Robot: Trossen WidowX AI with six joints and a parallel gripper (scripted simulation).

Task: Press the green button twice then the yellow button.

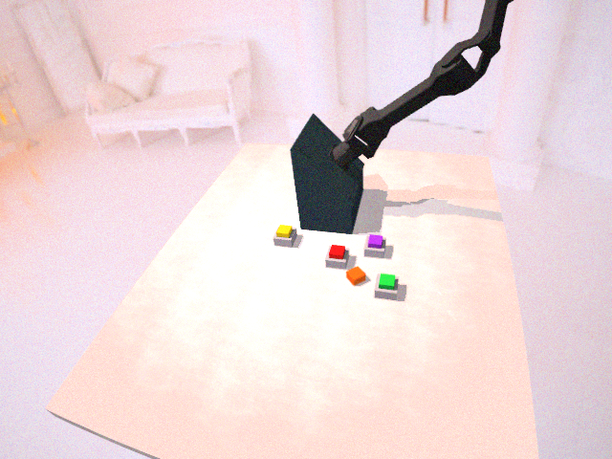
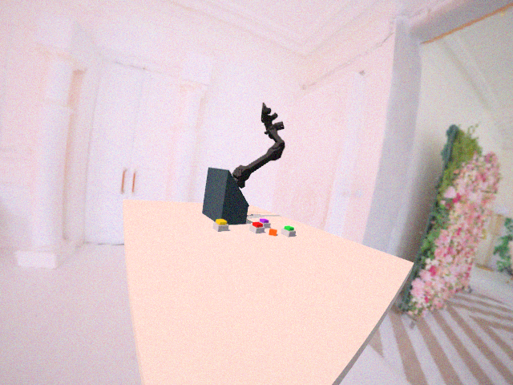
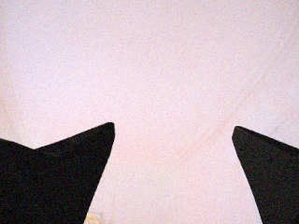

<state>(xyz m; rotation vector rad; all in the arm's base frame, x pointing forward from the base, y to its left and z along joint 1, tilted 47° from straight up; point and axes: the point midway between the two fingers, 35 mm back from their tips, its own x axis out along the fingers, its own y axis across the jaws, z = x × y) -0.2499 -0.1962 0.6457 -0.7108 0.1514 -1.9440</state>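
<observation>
My gripper tip is now 730 mm above the green button, 570 mm short of it and 170 mm to the left of it. From my gripper tip the other things lie so: orange block (750 mm below, 540 mm ahead, 240 mm to the right); red button (730 mm below, 490 mm ahead, 300 mm to the right); purple button (730 mm below, 440 mm ahead, 210 mm to the right).
</observation>
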